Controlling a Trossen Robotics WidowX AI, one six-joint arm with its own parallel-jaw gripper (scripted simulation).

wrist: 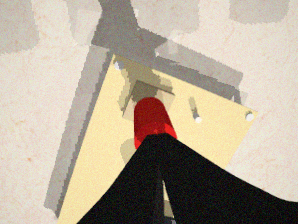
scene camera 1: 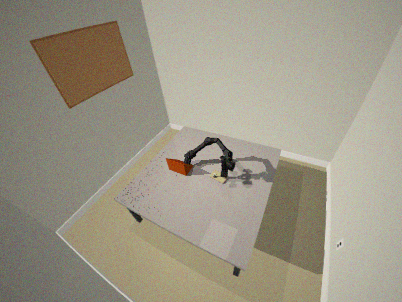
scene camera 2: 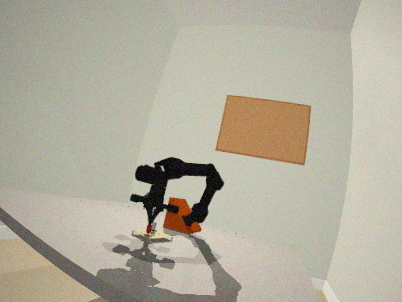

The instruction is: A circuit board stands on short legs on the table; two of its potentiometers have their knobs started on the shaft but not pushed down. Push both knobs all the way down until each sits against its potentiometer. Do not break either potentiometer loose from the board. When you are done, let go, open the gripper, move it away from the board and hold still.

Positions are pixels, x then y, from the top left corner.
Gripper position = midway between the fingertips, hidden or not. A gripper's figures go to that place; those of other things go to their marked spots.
Labels:
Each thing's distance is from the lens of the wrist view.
my gripper (wrist: 157, 143): 10 cm
red knob (wrist: 149, 114): 10 cm

